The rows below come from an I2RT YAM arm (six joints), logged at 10 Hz.
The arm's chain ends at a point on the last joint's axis. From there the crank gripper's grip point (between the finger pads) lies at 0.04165 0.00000 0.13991 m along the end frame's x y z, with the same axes.
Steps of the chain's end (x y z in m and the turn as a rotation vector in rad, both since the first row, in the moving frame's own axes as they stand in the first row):
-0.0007, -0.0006, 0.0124, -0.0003, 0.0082, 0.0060
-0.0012, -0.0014, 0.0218, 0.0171, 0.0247, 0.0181
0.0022, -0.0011, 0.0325, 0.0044, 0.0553, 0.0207
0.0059, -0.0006, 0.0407, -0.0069, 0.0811, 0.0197
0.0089, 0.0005, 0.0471, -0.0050, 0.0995, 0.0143
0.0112, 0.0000, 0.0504, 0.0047, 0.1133, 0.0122
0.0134, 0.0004, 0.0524, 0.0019, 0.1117, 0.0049
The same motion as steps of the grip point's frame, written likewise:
0.0004, -0.0003, 0.0121, -0.0003, 0.0082, 0.0060
0.0023, -0.0030, 0.0207, 0.0171, 0.0247, 0.0181
0.0099, -0.0008, 0.0300, 0.0044, 0.0553, 0.0207
0.0171, 0.0013, 0.0369, -0.0069, 0.0811, 0.0197
0.0226, 0.0019, 0.0423, -0.0050, 0.0995, 0.0143
0.0268, 0.0000, 0.0448, 0.0047, 0.1133, 0.0122
0.0287, 0.0004, 0.0469, 0.0019, 0.1117, 0.0049

